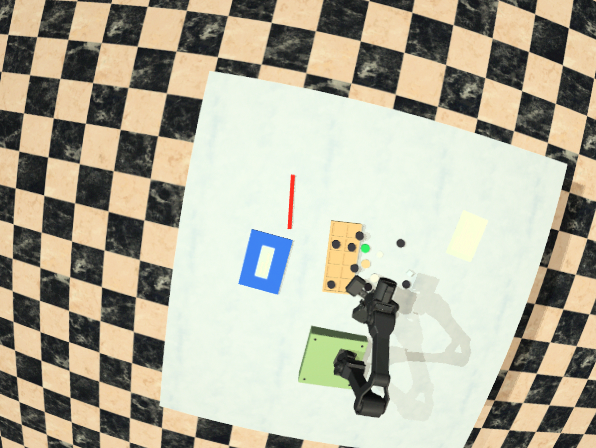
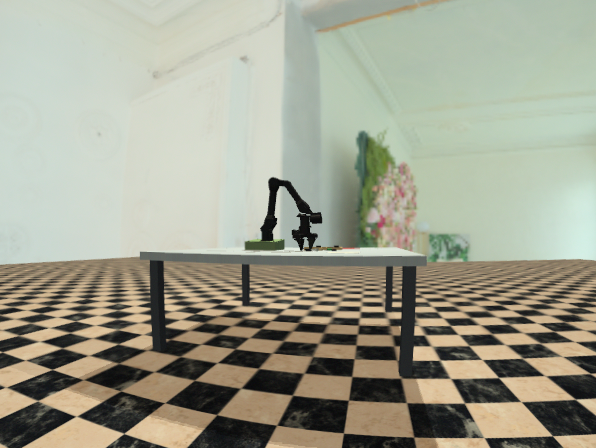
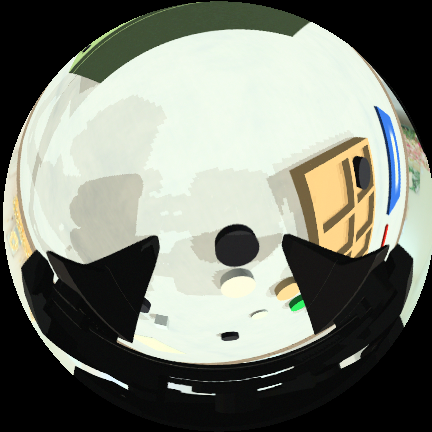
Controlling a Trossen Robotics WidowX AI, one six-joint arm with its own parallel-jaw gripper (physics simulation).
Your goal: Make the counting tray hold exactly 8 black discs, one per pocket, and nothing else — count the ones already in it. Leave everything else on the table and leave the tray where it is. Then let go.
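Observation:
The tan counting tray (image 1: 332, 257) (image 3: 327, 192) has two columns of pockets. Several black discs are at it: one (image 1: 331, 284) (image 3: 363, 172) in a corner pocket, others (image 1: 335, 244) (image 1: 351, 247) (image 1: 354, 268) (image 1: 359, 235) further up; the last two show near its right edge. A loose black disc (image 1: 368, 286) (image 3: 237, 245) lies beside the tray's lower right end. My gripper (image 1: 371, 286) (image 2: 306, 248) (image 3: 221, 241) is open, fingertips low over the table on either side of that disc, not gripping it. Two more black discs (image 1: 400, 243) (image 3: 230, 336) (image 1: 406, 284) (image 3: 145, 305) lie farther right.
A cream disc (image 1: 374, 277) (image 3: 238, 286) lies close to the gripper. An orange disc (image 1: 366, 263) (image 3: 286, 290), a green disc (image 1: 365, 248) (image 3: 297, 304) and a small pale disc (image 1: 380, 254) lie right of the tray. A blue plate (image 1: 247, 260) and red bar (image 1: 291, 202) lie left.

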